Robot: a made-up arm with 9 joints. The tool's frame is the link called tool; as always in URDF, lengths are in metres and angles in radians. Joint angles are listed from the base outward.
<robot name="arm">
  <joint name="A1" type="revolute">
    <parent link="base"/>
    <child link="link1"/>
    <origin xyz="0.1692 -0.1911 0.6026" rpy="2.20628 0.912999 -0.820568"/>
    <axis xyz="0 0 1"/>
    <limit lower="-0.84" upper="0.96"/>
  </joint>
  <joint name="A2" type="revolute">
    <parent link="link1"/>
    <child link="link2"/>
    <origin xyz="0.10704 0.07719 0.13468" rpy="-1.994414 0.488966 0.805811"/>
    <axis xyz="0 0 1"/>
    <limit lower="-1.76" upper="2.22"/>
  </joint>
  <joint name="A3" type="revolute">
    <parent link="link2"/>
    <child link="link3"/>
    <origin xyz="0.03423 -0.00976 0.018" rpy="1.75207 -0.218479 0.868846"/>
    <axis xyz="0 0 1"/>
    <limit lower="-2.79" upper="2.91"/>
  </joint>
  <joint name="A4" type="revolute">
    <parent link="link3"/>
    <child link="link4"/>
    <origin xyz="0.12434 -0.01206 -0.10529" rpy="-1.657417 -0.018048 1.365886"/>
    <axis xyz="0 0 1"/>
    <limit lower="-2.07" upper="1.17"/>
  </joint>
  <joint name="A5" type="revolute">
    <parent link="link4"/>
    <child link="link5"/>
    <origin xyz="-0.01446 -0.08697 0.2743" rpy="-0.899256 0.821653 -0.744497"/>
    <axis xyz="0 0 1"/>
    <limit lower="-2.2" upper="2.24"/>
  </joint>
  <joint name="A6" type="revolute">
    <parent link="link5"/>
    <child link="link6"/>
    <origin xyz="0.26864 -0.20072 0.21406" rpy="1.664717 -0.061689 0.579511"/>
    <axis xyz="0 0 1"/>
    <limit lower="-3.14" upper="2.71"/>
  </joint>
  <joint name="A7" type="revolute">
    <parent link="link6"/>
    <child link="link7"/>
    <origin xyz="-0.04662 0.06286 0.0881" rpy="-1.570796 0 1.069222"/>
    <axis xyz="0 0 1"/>
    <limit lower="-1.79" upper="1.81"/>
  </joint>
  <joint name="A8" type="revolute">
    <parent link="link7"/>
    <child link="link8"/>
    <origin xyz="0.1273 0.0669 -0.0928" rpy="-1.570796 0 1.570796"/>
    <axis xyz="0 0 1"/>
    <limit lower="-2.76" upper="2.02"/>
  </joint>
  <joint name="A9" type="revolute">
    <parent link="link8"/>
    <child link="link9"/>
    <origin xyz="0.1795 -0.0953 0.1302" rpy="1.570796 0 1.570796"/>
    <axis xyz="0 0 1"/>
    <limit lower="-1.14" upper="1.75"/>
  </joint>
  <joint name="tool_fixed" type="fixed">
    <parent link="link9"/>
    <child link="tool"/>
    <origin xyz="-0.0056 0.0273 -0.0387" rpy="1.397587 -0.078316 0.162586"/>
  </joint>
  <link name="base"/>
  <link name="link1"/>
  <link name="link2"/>
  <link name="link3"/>
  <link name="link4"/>
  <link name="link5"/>
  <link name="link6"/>
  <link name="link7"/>
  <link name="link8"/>
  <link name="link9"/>
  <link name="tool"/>
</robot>
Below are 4 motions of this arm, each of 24 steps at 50 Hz.
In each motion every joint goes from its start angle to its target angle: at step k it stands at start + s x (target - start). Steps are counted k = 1, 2, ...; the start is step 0. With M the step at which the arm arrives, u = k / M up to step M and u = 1 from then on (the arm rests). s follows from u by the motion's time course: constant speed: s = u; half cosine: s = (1 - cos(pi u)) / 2; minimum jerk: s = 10 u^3 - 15 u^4 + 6 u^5.
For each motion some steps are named. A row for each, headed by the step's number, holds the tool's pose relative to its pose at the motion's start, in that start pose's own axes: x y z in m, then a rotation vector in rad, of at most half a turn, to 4 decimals.
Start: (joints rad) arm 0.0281 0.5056 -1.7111 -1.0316 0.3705 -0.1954 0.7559 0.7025 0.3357
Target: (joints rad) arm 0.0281 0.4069 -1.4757 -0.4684 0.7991 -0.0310 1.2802 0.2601 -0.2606
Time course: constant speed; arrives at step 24
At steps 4, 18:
4: 0.0161 -0.0158 0.0127 -0.1814 -0.2710 -0.0084
18: 0.0624 -0.0795 0.1100 -0.8673 -1.1210 0.0273

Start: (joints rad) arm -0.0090 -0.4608 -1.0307 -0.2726 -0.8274 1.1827 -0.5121 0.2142 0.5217
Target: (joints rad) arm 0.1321 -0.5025 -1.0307 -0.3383 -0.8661 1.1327 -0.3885 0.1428 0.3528
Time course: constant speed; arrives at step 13
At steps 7, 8, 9, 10, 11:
7: -0.0334 -0.0076 -0.0192 -0.0531 -0.1406 -0.1212
8: -0.0381 -0.0088 -0.0222 -0.0608 -0.1598 -0.1383
9: -0.0428 -0.0099 -0.0252 -0.0685 -0.1789 -0.1553
10: -0.0475 -0.0110 -0.0282 -0.0762 -0.1978 -0.1723
11: -0.0523 -0.0122 -0.0313 -0.0840 -0.2165 -0.1891

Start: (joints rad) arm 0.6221 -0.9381 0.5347 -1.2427 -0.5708 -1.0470 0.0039 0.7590 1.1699
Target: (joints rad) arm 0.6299 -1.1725 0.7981 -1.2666 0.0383 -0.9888 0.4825 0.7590 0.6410
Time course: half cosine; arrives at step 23
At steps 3, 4, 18, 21, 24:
3: 0.0025 0.0025 0.0009 -0.0228 -0.0589 -0.0372
4: 0.0044 0.0043 0.0017 -0.0402 -0.1038 -0.0652
18: 0.0269 0.0158 0.0615 -0.5074 -1.3134 -0.7581
21: 0.0219 0.0156 0.0716 -0.5642 -1.4524 -0.8392
24: 0.0207 0.0156 0.0735 -0.5756 -1.4798 -0.8554

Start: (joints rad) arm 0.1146 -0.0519 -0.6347 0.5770 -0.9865 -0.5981 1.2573 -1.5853 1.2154
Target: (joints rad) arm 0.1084 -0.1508 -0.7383 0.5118 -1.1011 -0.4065 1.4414 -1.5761 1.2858
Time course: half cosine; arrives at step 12
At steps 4, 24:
4: -0.0010 0.0047 0.0067 0.0292 0.0286 0.0266
24: -0.0093 0.0206 0.0285 0.1139 0.1213 0.1286

